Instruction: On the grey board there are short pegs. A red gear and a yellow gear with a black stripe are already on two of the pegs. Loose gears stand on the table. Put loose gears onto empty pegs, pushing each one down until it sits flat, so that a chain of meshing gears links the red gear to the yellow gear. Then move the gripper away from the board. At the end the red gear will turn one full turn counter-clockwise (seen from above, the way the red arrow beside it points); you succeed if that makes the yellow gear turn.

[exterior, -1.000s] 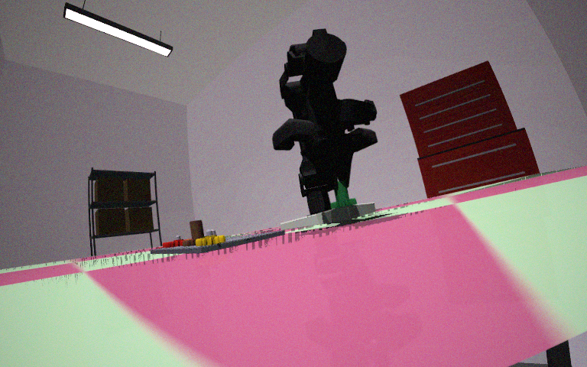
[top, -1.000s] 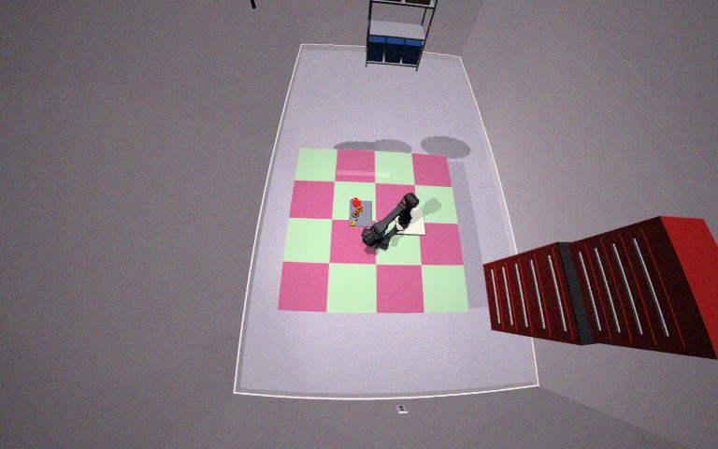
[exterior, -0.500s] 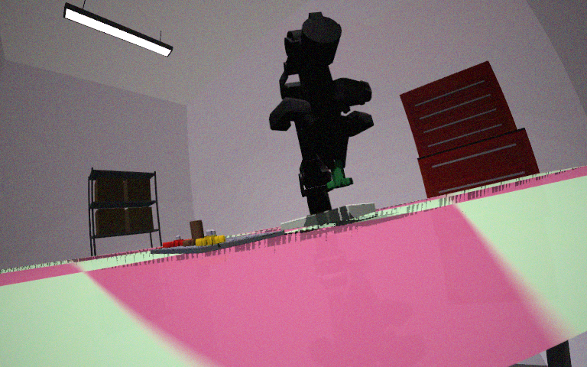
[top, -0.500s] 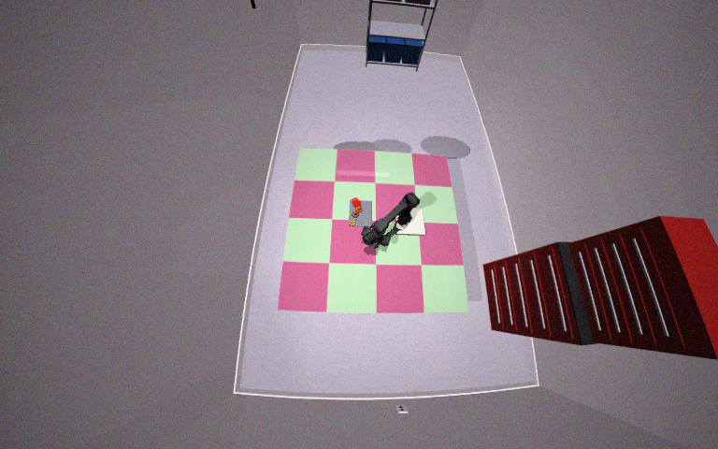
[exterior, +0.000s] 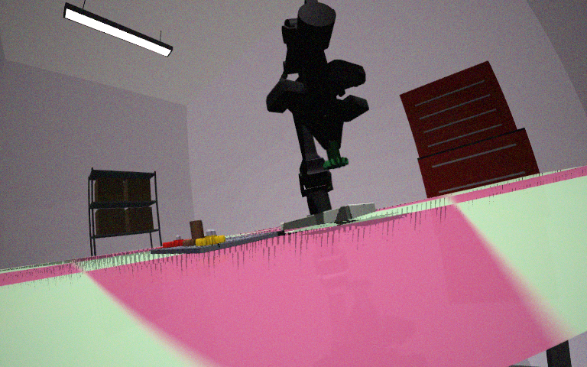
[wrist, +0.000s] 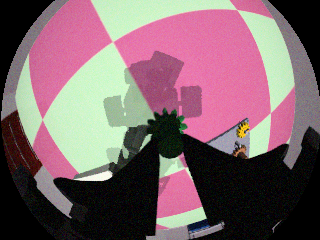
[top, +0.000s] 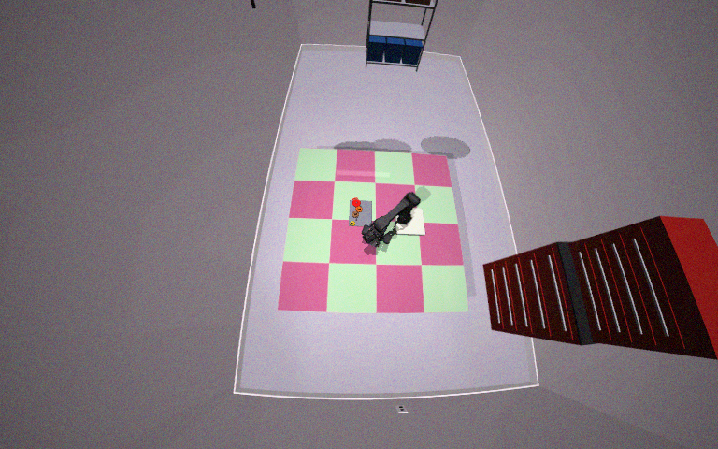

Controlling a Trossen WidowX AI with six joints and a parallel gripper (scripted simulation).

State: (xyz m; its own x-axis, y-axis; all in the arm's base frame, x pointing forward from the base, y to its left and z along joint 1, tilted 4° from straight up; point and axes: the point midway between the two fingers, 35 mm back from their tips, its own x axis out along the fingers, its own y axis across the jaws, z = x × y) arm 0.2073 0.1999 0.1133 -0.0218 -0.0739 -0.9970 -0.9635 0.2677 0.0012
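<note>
The yellow gear is 16 cm ahead of my gripper tip, 12 cm to the right of it and 11 cm below it. Round my gripper tip: green gear 1 cm below; grey board 22 cm to the right, 12 cm below, 11 cm ahead; brown gear 20 cm to the right, 15 cm ahead, 10 cm below.
</note>
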